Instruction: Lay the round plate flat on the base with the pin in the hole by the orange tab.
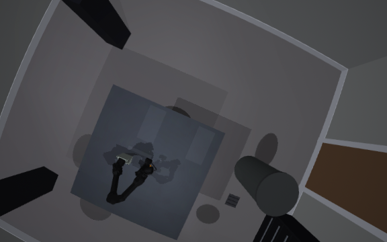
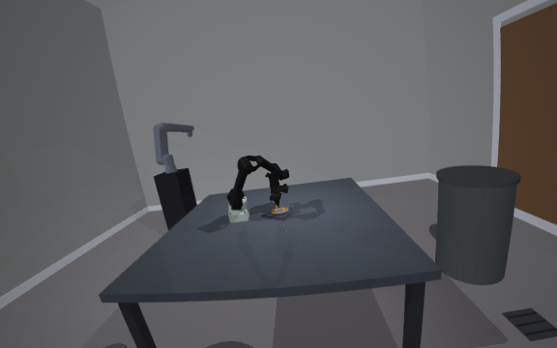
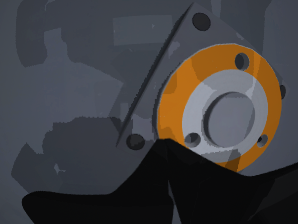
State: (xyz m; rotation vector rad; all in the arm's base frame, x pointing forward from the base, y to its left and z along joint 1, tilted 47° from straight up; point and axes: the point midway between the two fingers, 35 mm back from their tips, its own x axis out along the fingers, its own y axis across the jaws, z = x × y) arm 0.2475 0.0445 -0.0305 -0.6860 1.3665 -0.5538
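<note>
Now: the base 10 mm ahead of my gripper tip, 50 mm to the right of it and 20 mm below it.
</note>
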